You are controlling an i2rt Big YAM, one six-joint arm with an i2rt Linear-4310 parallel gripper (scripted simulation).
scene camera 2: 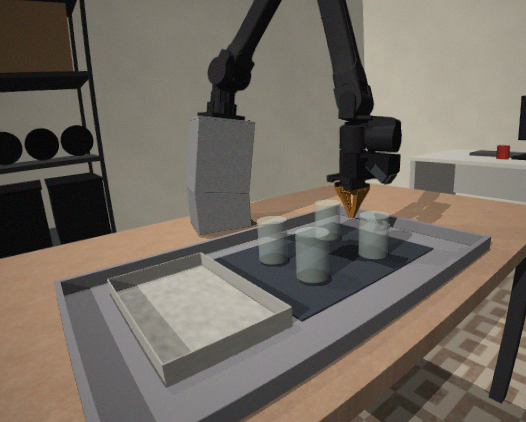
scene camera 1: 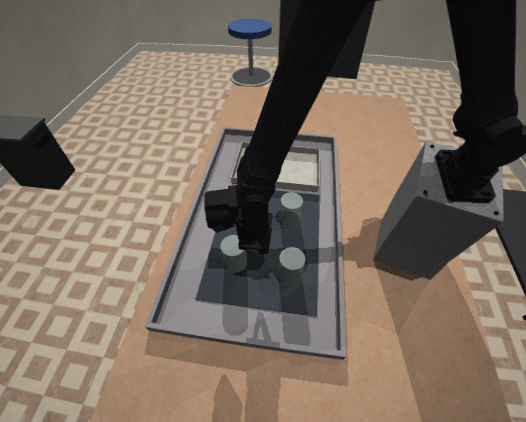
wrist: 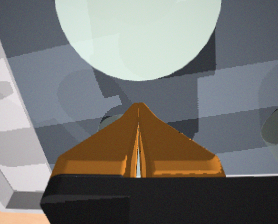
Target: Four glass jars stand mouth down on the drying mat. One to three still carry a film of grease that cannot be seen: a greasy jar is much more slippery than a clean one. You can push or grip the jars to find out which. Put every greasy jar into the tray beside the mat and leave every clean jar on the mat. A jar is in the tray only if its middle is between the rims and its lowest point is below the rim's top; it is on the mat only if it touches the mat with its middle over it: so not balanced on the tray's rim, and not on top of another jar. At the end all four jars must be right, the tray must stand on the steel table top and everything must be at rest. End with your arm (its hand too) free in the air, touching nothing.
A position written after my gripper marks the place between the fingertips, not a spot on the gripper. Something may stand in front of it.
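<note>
On scene camera 2, my gripper [scene camera 2: 351, 217], a pale tray [scene camera 2: 185, 304]. On scene camera 1, a rimmed steel table top [scene camera 1: 180, 309], a dark drying mat [scene camera 1: 257, 286], the pale tray [scene camera 1: 301, 167], my gripper [scene camera 1: 257, 251]. In the wrist view, my gripper [wrist: 138, 111], the dark drying mat [wrist: 216, 100]. Pale tray out of frame in the wrist view.
</note>
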